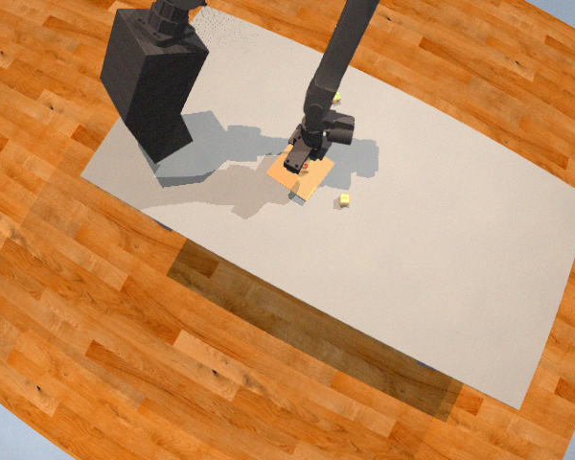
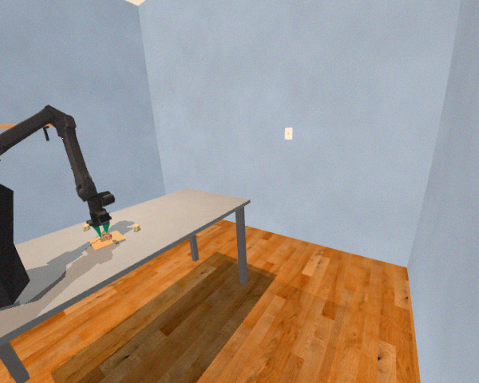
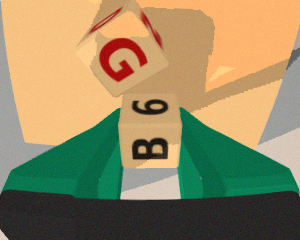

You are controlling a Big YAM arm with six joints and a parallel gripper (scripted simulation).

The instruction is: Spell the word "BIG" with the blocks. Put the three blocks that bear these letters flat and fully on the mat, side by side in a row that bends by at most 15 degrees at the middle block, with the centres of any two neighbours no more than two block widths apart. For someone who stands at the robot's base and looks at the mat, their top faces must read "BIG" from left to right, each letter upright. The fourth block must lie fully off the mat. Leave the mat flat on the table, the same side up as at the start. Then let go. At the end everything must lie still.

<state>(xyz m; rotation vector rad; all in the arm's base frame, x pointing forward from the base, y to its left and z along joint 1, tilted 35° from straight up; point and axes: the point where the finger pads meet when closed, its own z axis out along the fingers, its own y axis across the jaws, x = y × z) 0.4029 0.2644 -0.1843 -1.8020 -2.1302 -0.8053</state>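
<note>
The mat is 40 mm to the right of my hand, 20 mm below it and 10 mm ahead of it. From my hand the other things lie so: block (200 mm to the left, 70 mm behind, 10 mm below).
</note>
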